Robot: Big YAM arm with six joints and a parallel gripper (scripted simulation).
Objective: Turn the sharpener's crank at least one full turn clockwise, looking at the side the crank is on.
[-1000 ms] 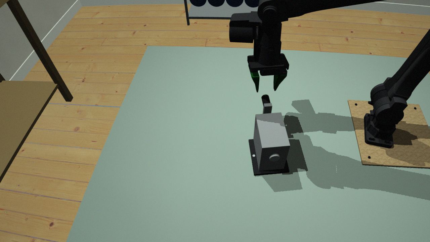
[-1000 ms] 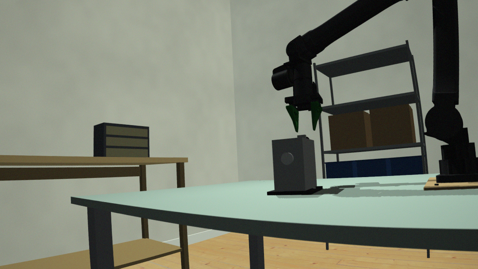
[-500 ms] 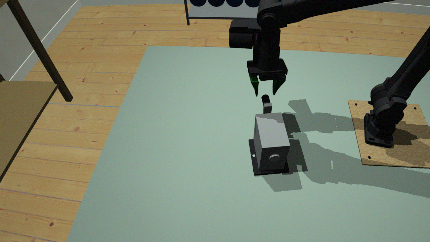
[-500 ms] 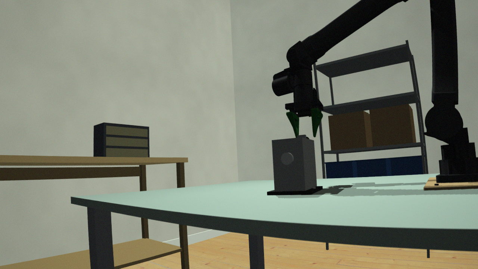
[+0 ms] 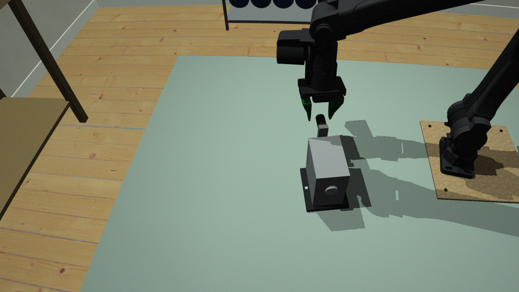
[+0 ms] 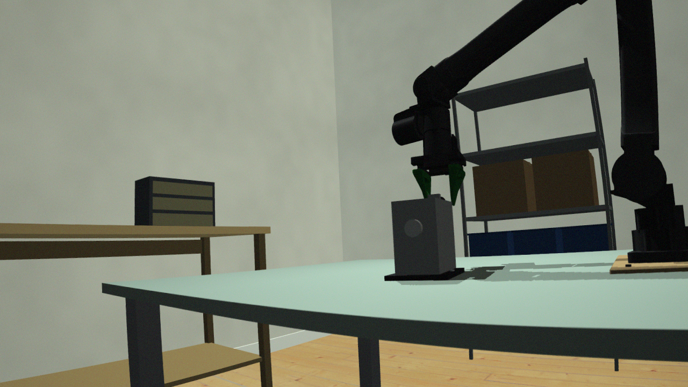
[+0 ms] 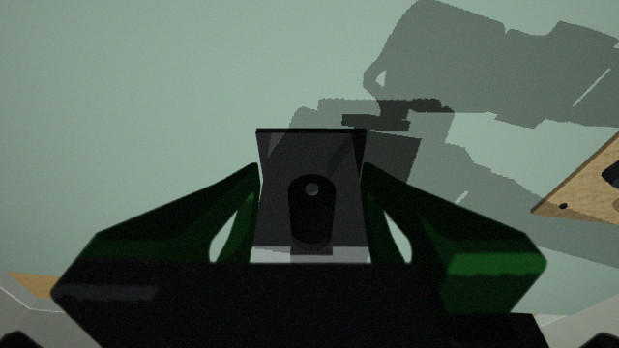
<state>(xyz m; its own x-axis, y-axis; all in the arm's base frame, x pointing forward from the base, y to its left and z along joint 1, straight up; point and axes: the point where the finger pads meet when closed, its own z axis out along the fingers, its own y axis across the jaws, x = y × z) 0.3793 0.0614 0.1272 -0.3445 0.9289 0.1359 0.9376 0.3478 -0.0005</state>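
Right now the crank is 10 mm behind my hand, 20 mm to the left of it and 10 mm below it.
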